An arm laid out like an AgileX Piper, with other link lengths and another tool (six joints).
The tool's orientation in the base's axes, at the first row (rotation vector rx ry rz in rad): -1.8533, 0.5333, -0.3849
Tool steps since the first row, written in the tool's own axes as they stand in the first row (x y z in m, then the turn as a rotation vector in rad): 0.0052, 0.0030, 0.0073, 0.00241, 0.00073, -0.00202; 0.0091, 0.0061, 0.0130, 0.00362, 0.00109, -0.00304; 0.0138, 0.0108, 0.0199, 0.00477, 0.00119, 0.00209; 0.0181, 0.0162, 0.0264, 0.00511, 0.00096, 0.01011; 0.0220, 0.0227, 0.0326, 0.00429, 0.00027, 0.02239; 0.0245, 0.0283, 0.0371, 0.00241, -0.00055, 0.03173; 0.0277, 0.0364, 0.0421, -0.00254, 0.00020, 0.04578; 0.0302, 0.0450, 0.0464, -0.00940, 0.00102, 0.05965
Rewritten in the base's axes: 0.0076, 0.0022, -0.0052, 0.00089, -0.00310, 0.00000; 0.0132, 0.0038, -0.0100, 0.00133, -0.00466, 0.00000; 0.0199, 0.0054, -0.0167, 0.00488, -0.00122, -0.00179; 0.0258, 0.0067, -0.0240, 0.00927, 0.00504, -0.00424; 0.0311, 0.0077, -0.0321, 0.01490, 0.01545, -0.00767; 0.0346, 0.0084, -0.0389, 0.01818, 0.02413, -0.01002; 0.0384, 0.0084, -0.0482, 0.02097, 0.03774, -0.01542; 0.0412, 0.0080, -0.0577, 0.02205, 0.05222, -0.02084
